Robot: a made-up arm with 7 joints.
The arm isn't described. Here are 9 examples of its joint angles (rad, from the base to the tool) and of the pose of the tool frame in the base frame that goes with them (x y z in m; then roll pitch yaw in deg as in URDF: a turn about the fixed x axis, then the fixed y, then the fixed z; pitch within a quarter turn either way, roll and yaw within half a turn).
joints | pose
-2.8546 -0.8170 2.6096 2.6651 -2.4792 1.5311 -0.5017 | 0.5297 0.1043 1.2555 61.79 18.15 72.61
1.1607 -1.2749 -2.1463 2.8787 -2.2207 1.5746 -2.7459 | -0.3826 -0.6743 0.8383 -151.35 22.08 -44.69
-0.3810 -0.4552 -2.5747 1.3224 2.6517 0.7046 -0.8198 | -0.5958 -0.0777 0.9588 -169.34 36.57 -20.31
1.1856 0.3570 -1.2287 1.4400 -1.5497 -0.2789 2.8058 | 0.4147 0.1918 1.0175 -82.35 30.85 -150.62
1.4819 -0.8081 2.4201 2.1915 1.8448 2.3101 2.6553 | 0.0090 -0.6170 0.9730 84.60 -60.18 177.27
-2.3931 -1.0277 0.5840 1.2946 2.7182 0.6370 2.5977 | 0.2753 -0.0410 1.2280 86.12 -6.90 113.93
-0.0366 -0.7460 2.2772 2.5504 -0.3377 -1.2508 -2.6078 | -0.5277 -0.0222 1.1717 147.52 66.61 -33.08
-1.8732 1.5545 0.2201 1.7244 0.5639 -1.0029 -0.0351 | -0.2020 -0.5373 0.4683 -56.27 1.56 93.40
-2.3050 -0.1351 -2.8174 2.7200 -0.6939 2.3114 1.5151 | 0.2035 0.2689 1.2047 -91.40 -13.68 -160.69
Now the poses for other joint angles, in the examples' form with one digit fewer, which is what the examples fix.
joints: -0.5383 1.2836 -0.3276 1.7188 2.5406 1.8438 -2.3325
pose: 0.580 -0.321 0.629 -11.6 34.3 -107.3
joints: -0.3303 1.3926 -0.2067 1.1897 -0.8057 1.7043 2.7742
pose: 0.140 -0.233 0.541 8.3 7.7 76.4
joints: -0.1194 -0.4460 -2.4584 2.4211 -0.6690 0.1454 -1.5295
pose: -0.547 -0.112 1.315 79.4 -33.1 13.5
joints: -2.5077 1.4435 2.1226 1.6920 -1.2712 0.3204 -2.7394
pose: -0.181 -0.517 1.039 121.2 -24.2 89.9
